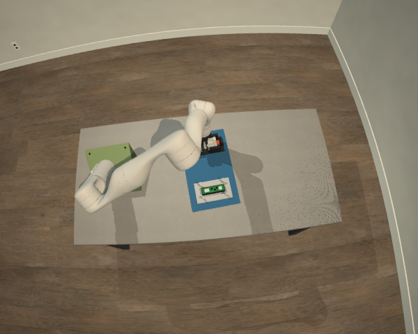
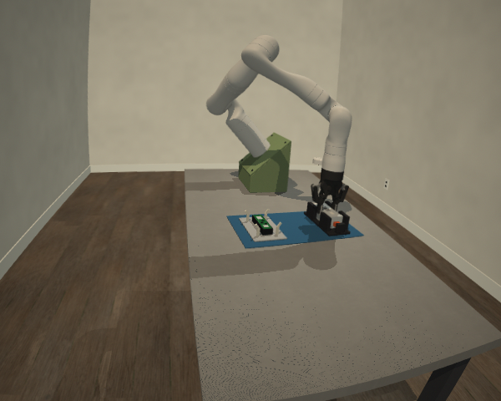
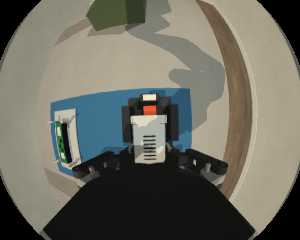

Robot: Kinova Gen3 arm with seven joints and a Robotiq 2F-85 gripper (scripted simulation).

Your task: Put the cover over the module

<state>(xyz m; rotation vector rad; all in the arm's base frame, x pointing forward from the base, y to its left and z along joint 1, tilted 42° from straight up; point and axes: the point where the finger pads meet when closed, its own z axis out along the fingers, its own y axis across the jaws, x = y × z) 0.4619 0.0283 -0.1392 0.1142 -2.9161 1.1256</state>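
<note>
My hand is 20 mm above the white cover.
</note>
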